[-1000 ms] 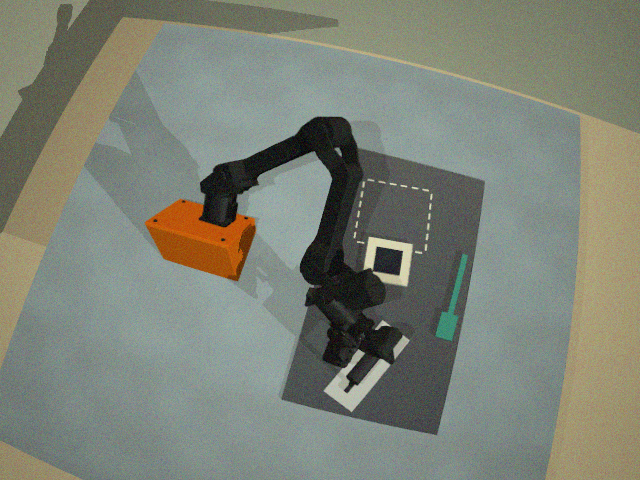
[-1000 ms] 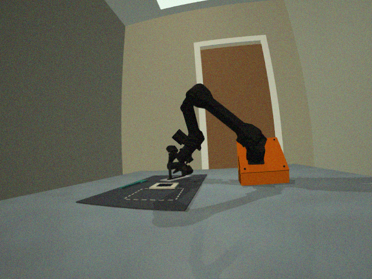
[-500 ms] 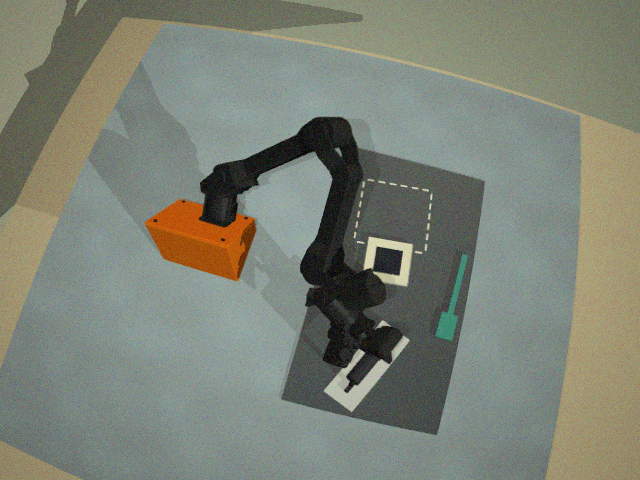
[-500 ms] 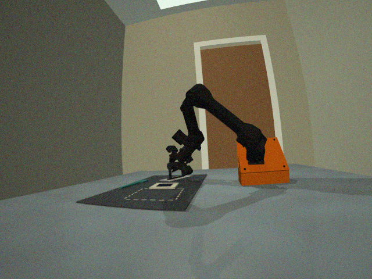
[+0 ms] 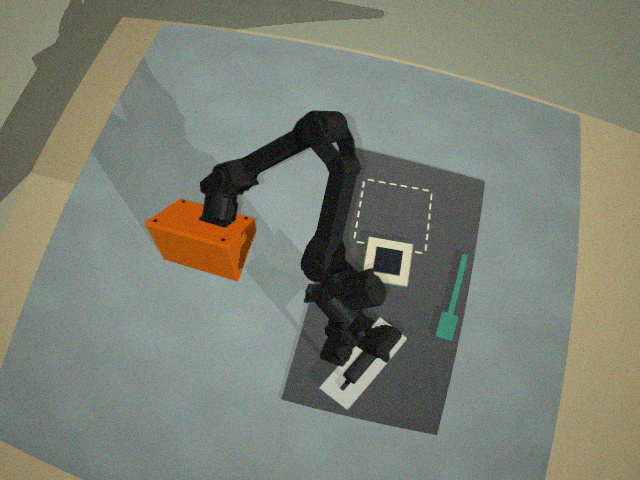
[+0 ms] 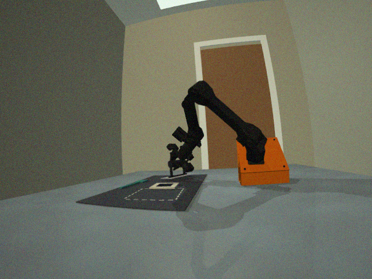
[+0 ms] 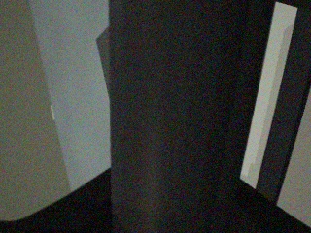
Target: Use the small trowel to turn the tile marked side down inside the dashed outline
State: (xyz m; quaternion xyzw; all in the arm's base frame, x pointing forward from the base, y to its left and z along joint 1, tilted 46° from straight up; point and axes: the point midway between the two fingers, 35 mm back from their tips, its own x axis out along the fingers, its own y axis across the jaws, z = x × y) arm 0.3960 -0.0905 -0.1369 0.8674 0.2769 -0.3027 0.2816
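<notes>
The trowel lies 2 cm behind my gripper tip, 1 cm to the left of it and 1 cm below it. The rest, counted from my gripper tip: tile: 23 cm to the left, 5 cm below, 5 cm behind; teal tool: 18 cm to the left, 12 cm ahead, 5 cm below; dark mat: 19 cm to the left, 8 cm below, 2 cm behind.
</notes>
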